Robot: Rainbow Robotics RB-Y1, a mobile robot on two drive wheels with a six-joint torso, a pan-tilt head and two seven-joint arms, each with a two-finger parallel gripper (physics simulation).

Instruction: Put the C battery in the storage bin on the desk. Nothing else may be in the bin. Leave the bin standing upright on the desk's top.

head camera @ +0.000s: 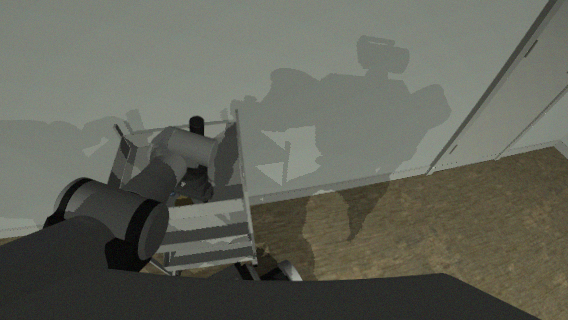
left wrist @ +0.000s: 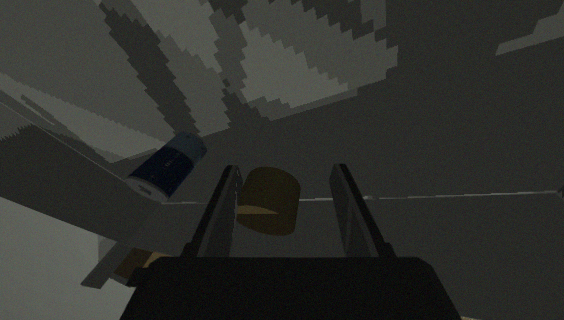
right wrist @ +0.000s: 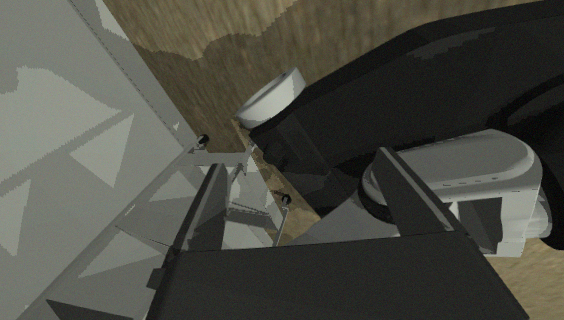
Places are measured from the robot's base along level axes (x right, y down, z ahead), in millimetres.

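Pixels of known places: left gripper, fingertip midpoint: [head camera: 193, 199] [left wrist: 285, 172]; right gripper, fingertip midpoint: [right wrist: 299, 165].
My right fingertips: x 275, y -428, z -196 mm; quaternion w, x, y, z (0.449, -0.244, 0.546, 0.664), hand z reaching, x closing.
Note:
For each thing: its middle in the pictures, then the offset to it from my right fingertips. "spot": a spot on its surface instead.
- light end at a spot on its surface: [left wrist: 167, 167] spot: dx -295, dy -268, dz +538 mm
- plain brown-yellow cylinder at the middle of its body: [left wrist: 268, 202] [head camera: 185, 205] dx -283, dy -253, dz +461 mm
A blue cylinder with a pale band and a light end [left wrist: 167, 167], which looks like the C battery, lies on its side on a grey surface at the left of the left wrist view. A bit of blue [head camera: 173, 194] shows beside the left arm in the head view. My left gripper [left wrist: 285, 172] is open and empty. A plain brown-yellow cylinder [left wrist: 270, 200] [head camera: 183, 201] shows beyond its fingers, nearer the picture's left finger; the blue cylinder is outside that finger. My right gripper [right wrist: 299, 165] is open and empty, above the floor area. The storage bin and the desk cannot be made out.
A light shelved cart [head camera: 243, 170] stands under my left arm, close to the wall [head camera: 300, 30]. A tall door panel [head camera: 500, 100] is at the right. A brown block-like thing [left wrist: 131, 262] shows at lower left. My base's white wheel [right wrist: 274, 100] is near the cart.

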